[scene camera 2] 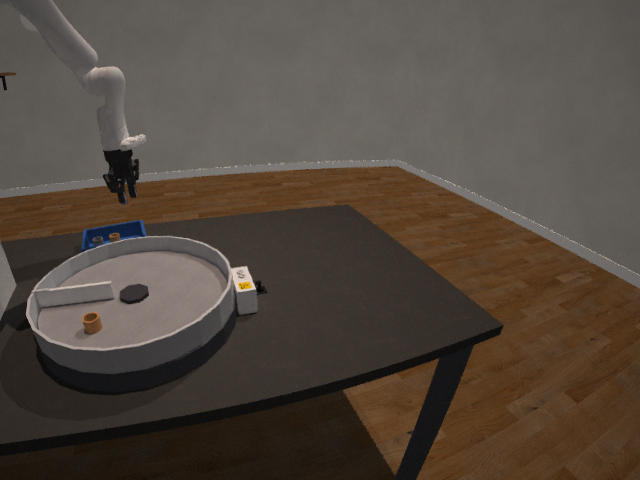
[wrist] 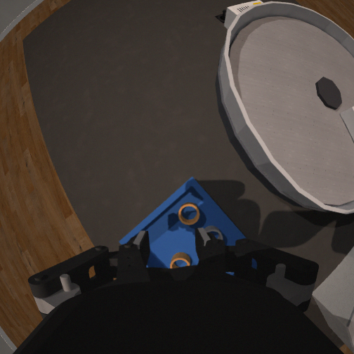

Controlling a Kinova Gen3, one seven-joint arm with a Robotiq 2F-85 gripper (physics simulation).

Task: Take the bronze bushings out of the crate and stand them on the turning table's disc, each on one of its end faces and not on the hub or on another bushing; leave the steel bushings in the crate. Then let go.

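Places are measured from the arm's base along level axes (x ahead, y right, z down), in centimetres.
Pixels of known places: gripper, fingertip midpoint: [scene camera 2: 129, 200].
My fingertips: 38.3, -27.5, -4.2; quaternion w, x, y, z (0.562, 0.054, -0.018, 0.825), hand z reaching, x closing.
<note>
For each thing: its top centre in the pictures, then the offset to it from my fingertips, as dx, dy, dz. "spot": a spot on its surface instead.
- blue crate, surface spot: [scene camera 2: 134, 227] spot: -2.2, -8.4, +11.7
- steel bushing, middle of its top: [scene camera 2: 97, 238] -12.4, -1.4, +11.7
- disc, middle of its top: [scene camera 2: 133, 291] +7.8, +34.0, +8.7
- dark hub, middle of its top: [scene camera 2: 133, 291] +7.8, +34.0, +8.7
- white divider, surface spot: [scene camera 2: 77, 294] spot: -3.7, +36.0, +7.3
- white control box, middle of its top: [scene camera 2: 242, 278] +30.9, +30.8, +9.0
The blue crate [scene camera 2: 134, 227] [wrist: 212, 207] stands behind the turning table. In the wrist view it holds a bronze bushing [wrist: 180, 214] near the far corner, another bronze bushing [wrist: 181, 255] nearer the gripper, and a grey steel bushing [wrist: 216, 228] partly hidden by a finger. In the scene view, one bronze bushing [scene camera 2: 114, 237] and a steel bushing [scene camera 2: 97, 240] show over the rim. Another bronze bushing [scene camera 2: 92, 324] stands upright on the disc [scene camera 2: 170, 279] [wrist: 280, 100], apart from the dark hub [scene camera 2: 134, 293] [wrist: 328, 93]. My gripper [scene camera 2: 128, 198] [wrist: 171, 239] is partly open and empty, high above the crate.
A raised wall [scene camera 2: 178, 344] [wrist: 246, 129] rings the disc. A white divider [scene camera 2: 77, 294] runs inward from it toward the hub. A white control box [scene camera 2: 246, 299] [wrist: 242, 10] sits outside the wall. A pale block [scene camera 2: 4, 284] [wrist: 337, 290] stands beside the turning table.
</note>
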